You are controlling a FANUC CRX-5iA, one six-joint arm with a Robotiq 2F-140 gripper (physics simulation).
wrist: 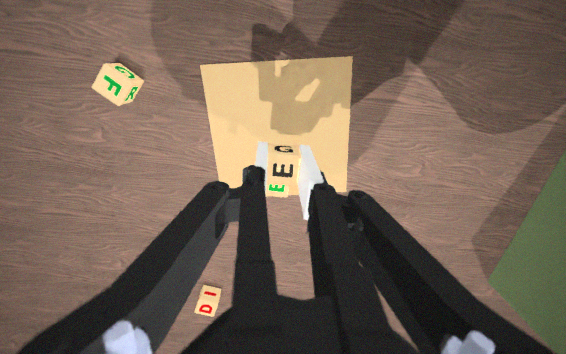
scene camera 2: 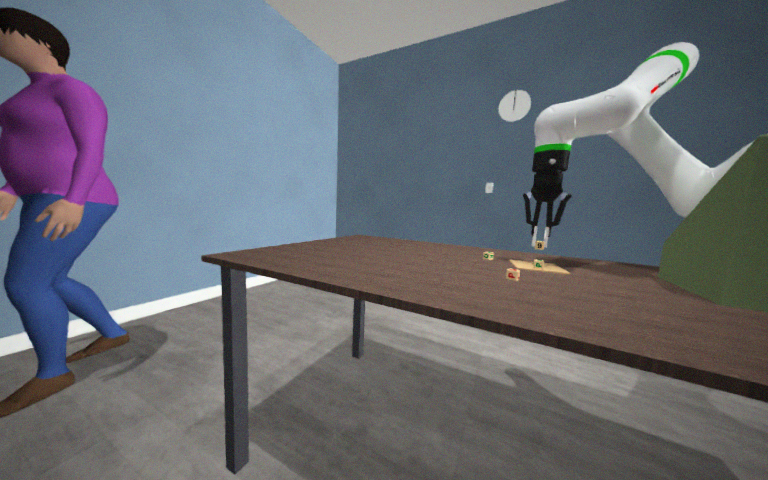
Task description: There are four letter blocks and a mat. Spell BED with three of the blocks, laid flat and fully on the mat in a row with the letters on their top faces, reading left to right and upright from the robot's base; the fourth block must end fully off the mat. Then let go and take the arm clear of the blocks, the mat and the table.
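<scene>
My gripper (scene camera 2: 540, 240) (wrist: 282, 159) is shut on a wooden block with a black E (scene camera 2: 540, 245) (wrist: 283, 170), held above the mat (scene camera 2: 557, 268) (wrist: 230, 145); a black G shows on another face. A green-lettered block (scene camera 2: 538, 264) (wrist: 277, 189) sits on the mat below it; in the wrist view the held block hides most of it, leaving a face with a green E. A red-lettered block (scene camera 2: 512, 274) (wrist: 207, 301) lies off the mat, showing D and I in the wrist view. Another green-lettered block (scene camera 2: 488, 255) (wrist: 118, 84) lies off the mat, showing F, G and R.
The blocks and mat are on a dark wooden table (scene camera 2: 396, 271) (wrist: 100, 200). A large green surface (scene camera 2: 719, 249) (wrist: 540, 250) stands at the right, in front of part of the arm. A person in a purple top (scene camera 2: 50, 135) is at the far left, beyond the table's end.
</scene>
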